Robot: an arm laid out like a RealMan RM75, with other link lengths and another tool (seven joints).
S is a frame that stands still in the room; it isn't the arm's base.
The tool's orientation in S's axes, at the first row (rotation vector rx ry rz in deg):
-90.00, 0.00, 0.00
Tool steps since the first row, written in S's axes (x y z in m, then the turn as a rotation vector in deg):
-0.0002, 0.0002, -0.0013, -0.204, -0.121, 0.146
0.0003, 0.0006, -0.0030, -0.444, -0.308, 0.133
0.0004, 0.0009, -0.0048, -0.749, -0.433, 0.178
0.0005, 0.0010, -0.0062, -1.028, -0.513, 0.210
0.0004, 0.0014, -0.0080, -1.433, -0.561, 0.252
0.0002, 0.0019, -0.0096, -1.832, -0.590, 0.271
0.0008, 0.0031, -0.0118, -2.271, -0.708, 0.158
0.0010, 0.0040, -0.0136, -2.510, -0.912, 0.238
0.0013, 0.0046, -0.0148, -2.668, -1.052, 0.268
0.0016, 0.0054, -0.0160, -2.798, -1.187, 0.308
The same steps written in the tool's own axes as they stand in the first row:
-0.0002, 0.0013, 0.0002, -0.204, -0.146, -0.121
0.0003, 0.0030, 0.0006, -0.444, -0.133, -0.308
0.0004, 0.0048, 0.0009, -0.749, -0.178, -0.433
0.0005, 0.0062, 0.0010, -1.028, -0.210, -0.513
0.0004, 0.0080, 0.0014, -1.433, -0.252, -0.561
0.0002, 0.0096, 0.0019, -1.832, -0.271, -0.590
0.0008, 0.0118, 0.0031, -2.271, -0.158, -0.708
0.0010, 0.0136, 0.0040, -2.510, -0.238, -0.912
0.0013, 0.0148, 0.0046, -2.668, -0.268, -1.052
0.0016, 0.0160, 0.0054, -2.798, -0.308, -1.187

